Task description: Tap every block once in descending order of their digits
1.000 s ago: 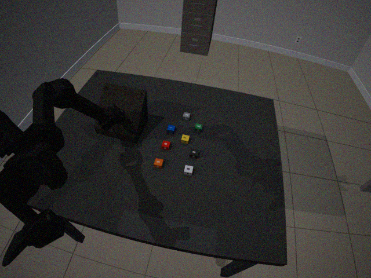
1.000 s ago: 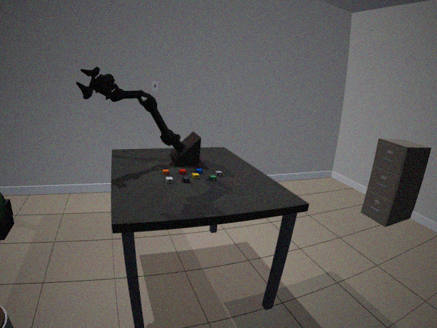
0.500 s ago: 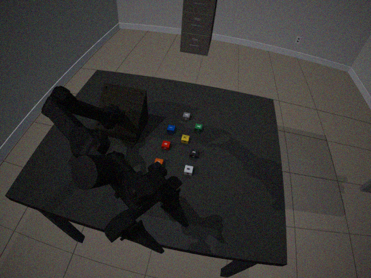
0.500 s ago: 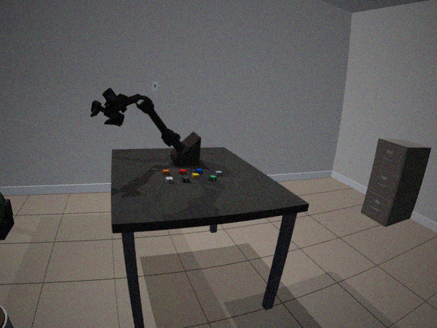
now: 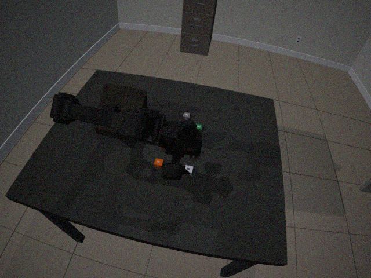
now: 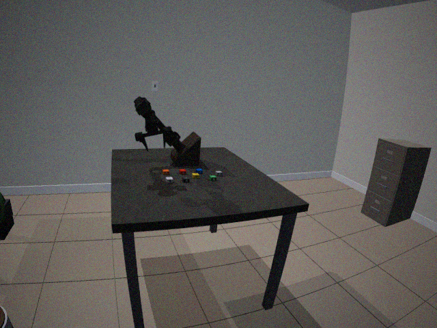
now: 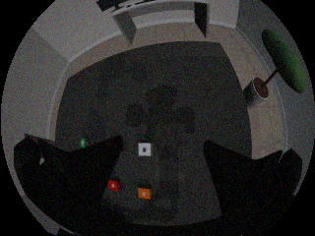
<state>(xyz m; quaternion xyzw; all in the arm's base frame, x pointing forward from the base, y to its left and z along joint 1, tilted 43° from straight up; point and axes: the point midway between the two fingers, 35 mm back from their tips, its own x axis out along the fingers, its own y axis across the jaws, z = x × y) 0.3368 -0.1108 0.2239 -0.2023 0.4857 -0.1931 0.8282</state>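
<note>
Right now the green block is 10 mm ahead of my gripper tip, 310 mm to the left of it and 160 mm below it. Round my gripper tip: black block (160 mm to the left, 160 mm below); orange block (130 mm behind, 80 mm to the left, 160 mm below); white block (10 mm behind, 70 mm to the left, 160 mm below).
</note>
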